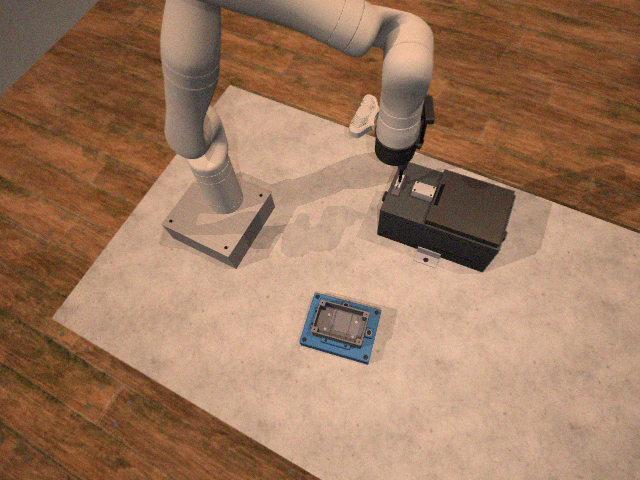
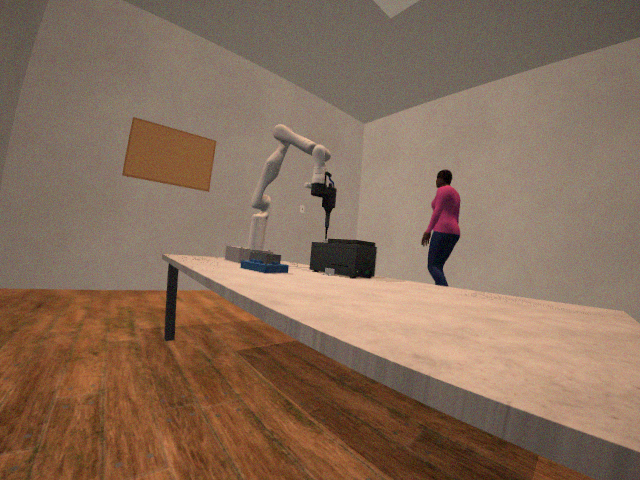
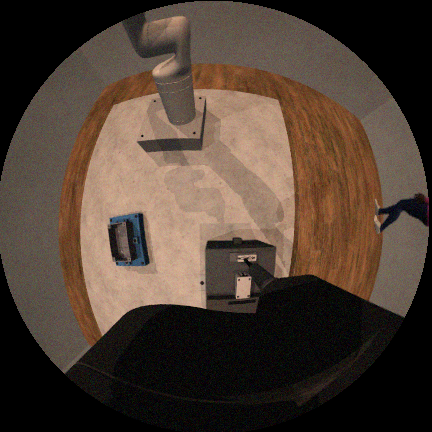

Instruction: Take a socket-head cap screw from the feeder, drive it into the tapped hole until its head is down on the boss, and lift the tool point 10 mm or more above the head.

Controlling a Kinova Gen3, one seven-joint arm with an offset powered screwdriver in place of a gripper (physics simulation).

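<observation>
The screwdriver (image 1: 400,178) (image 2: 326,237) (image 3: 246,260) points straight down, its tip at the small light pick-up plate on top of the black feeder (image 1: 454,235) (image 2: 342,258) (image 3: 220,272). Whether the tip touches a screw there, or bears one, is too small to tell. A grey open box-shaped part (image 1: 341,321) (image 2: 265,256) (image 3: 120,242) with corner bosses sits on a blue fixture plate (image 1: 330,351) (image 2: 263,268) (image 3: 140,240), well away from the tool. Its holes are too small to read for a screw. The screwdriver has no fingers to judge as open or shut.
The arm's grey base block (image 1: 206,235) (image 3: 172,144) stands on the table (image 1: 180,320) (image 2: 413,315) (image 3: 115,165). A light raised block (image 1: 423,190) (image 3: 243,286) sits on the feeder beside the tip. A person (image 2: 445,222) (image 3: 405,210) stands beyond the table; a shoe (image 1: 364,116) shows past its edge.
</observation>
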